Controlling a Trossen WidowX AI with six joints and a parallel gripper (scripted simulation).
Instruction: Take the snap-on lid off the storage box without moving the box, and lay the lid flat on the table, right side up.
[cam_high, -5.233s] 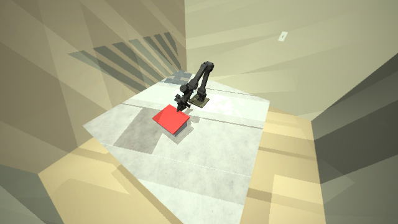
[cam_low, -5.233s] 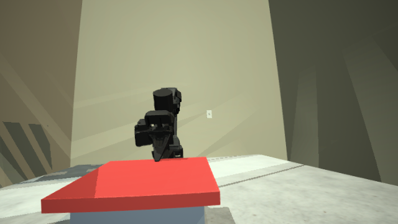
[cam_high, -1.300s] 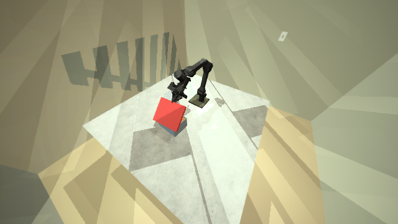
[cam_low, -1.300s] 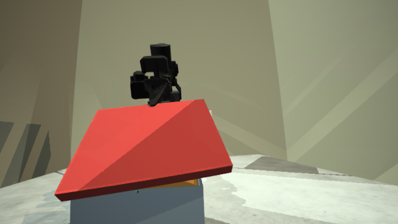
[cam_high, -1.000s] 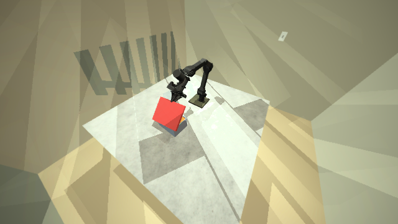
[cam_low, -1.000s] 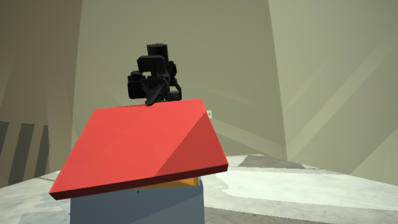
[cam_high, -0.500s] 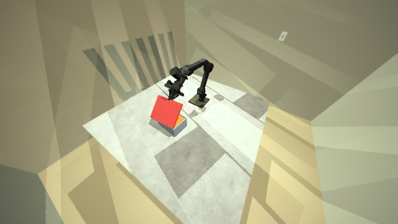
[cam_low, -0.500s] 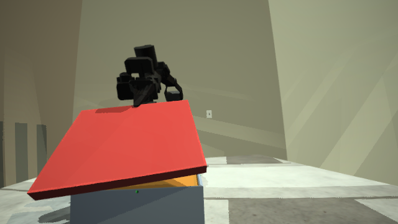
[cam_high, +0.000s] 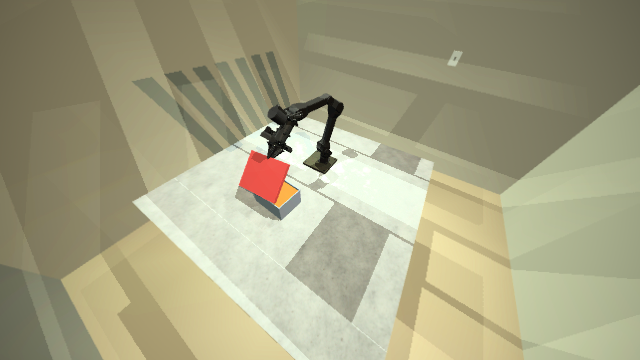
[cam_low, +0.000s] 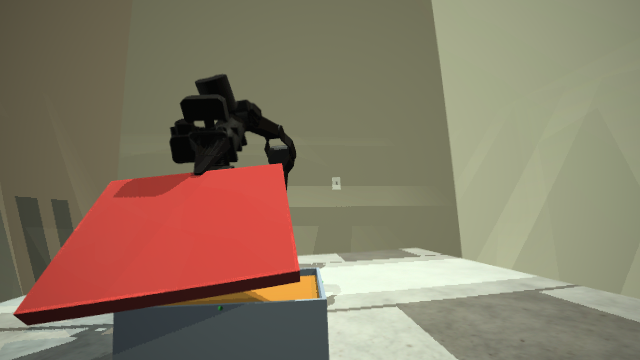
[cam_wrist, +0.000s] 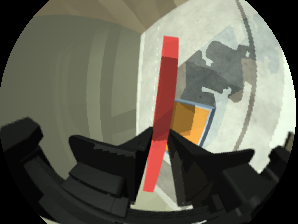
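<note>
The red lid lies 6 cm ahead of my gripper tip and 5 cm below it. Also, from my gripper tip: storage box: 18 cm below, 6 cm to the left, 6 cm ahead.
</note>
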